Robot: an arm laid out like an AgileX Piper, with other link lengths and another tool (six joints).
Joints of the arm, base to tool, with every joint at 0 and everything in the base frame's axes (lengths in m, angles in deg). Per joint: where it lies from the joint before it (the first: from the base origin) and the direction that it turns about. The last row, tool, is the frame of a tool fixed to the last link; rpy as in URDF.
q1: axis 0 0 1 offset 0 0 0.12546
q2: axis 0 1 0 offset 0 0 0
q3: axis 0 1 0 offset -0.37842 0 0.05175
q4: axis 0.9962 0 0.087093 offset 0.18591 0 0.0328
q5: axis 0 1 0 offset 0 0 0
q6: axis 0.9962 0 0.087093 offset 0.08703 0 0.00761
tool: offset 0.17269 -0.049 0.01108 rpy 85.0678 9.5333 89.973
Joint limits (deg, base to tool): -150..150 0..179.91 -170..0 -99.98..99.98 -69.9..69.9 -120..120
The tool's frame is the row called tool.
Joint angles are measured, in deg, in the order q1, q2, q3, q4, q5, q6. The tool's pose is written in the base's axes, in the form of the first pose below.
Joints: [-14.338, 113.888, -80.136, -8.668, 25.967, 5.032]
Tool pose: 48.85 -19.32 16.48 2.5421 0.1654 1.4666
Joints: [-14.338, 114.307, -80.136, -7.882, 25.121, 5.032]
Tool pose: 49.19 -19.20 16.23 2.5329 0.1536 1.4604
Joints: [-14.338, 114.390, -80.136, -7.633, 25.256, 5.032]
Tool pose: 49.15 -19.15 16.09 2.5362 0.1494 1.4585
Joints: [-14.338, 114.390, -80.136, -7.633, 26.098, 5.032]
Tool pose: 48.83 -19.11 15.89 2.5509 0.1484 1.4590
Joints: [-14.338, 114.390, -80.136, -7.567, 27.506, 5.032]
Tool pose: 48.29 -19.03 15.54 2.5754 0.1456 1.4592
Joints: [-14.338, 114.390, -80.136, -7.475, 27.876, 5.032]
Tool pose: 48.14 -19.00 15.45 2.5817 0.1437 1.4585
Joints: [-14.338, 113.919, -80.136, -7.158, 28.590, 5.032]
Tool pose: 47.84 -18.89 15.67 2.5852 0.1391 1.4550
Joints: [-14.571, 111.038, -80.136, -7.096, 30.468, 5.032]
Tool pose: 46.83 -18.92 17.77 2.5676 0.1423 1.4443
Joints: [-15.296, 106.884, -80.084, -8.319, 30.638, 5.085]
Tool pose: 45.99 -19.65 21.44 2.5010 0.1700 1.4288
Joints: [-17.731, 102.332, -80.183, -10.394, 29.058, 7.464]
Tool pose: 44.67 -21.81 25.97 2.3887 0.1875 1.3514
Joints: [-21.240, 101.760, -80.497, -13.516, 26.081, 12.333]
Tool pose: 43.85 -25.14 27.65 2.3124 0.1805 1.2436
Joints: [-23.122, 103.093, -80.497, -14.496, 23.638, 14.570]
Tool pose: 43.98 -26.91 27.21 2.2894 0.1654 1.1961
